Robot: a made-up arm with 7 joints.
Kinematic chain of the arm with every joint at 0, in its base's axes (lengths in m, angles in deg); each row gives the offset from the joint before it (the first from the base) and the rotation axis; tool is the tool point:
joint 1: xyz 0 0 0.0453 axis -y
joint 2: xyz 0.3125 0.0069 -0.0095 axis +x
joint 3: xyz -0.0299 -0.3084 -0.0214 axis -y
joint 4: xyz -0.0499 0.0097 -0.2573 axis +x
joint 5: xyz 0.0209 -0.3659 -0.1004 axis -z
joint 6: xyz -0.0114 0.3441 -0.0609 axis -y
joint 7: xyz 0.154 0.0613 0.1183 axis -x
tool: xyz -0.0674 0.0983 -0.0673
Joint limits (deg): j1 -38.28..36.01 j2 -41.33..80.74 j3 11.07..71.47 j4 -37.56..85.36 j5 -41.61..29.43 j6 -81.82..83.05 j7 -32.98..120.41
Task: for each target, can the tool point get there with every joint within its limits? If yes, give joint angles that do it. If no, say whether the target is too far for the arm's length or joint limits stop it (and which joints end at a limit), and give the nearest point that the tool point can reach.
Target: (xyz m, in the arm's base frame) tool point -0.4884 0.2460 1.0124
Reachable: no: joint limits stop it (at a limit: joint 1, joint 2, joint 3, joint 4, joint 5, joint 7) | nearest point 0.2861 -0.0555 0.6222 | short by 0.918 m
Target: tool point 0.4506 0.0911 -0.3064
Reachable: yes | joints -21.14 57.98 61.87 40.29 -5.47 -28.15 5.94
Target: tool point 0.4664 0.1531 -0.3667
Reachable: yes | joints -1.18 58.86 50.67 62.51 -19.75 45.94 102.45
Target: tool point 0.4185 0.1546 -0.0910
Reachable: yes | joints 28.33 54.43 37.93 50.08 -19.81 36.01 13.67
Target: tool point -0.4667 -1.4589 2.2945
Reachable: no: too far | nearest point 0.3265 -0.3887 0.7527 | short by 2.038 m
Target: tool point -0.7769 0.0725 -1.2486
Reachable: no: joint limits stop it (at a limit: joint 1, joint 4, joint 5, joint 6) | nearest point -0.2711 0.0391 -0.6838 | short by 0.759 m
